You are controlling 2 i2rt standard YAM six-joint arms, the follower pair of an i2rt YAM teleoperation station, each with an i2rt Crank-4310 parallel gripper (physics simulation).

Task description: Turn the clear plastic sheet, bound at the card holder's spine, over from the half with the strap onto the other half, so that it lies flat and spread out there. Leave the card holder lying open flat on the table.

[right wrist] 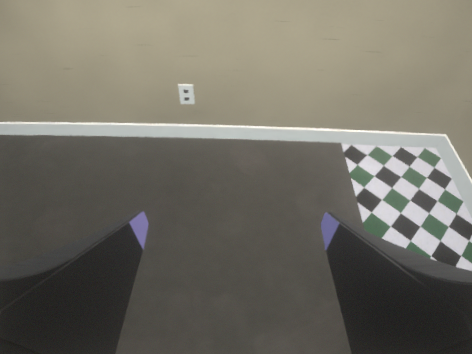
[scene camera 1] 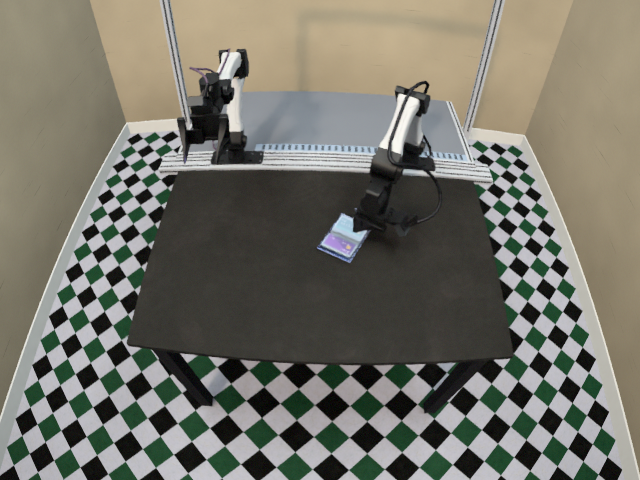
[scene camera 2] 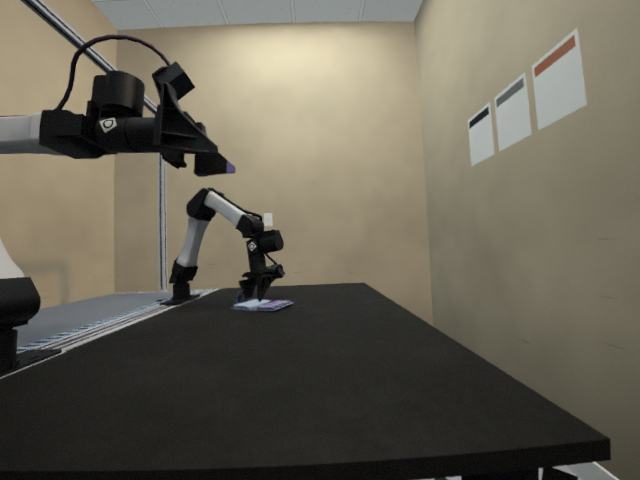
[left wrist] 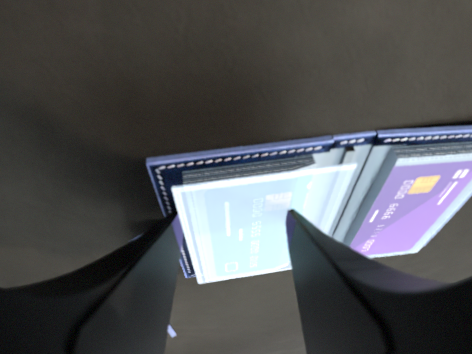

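The card holder [scene camera 1: 336,253] [scene camera 2: 268,309] [left wrist: 240,154] lies open flat on the table. The clear sheet [left wrist: 220,235] lies over the pale blue card on the half at the left of the left wrist view. The other half, with a purple card [scene camera 1: 338,244] [left wrist: 395,210], is at the right there. The strap is mostly hidden behind a finger. My left gripper [scene camera 1: 368,227] [scene camera 2: 253,298] [left wrist: 234,215] is open, low over the sheet's half, one fingertip at the sheet's outer edge and the other over the sheet. My right gripper [scene camera 1: 203,155] [right wrist: 234,216] is open and empty, high above the table's back-left corner in scene camera 1.
The dark table [scene camera 1: 258,299] [scene camera 2: 320,392] carries the card holder. A white rail [scene camera 1: 310,164] runs along its back edge in scene camera 1, with both arm bases on it. Metal posts [scene camera 1: 178,67] [scene camera 1: 484,67] rise at both ends.
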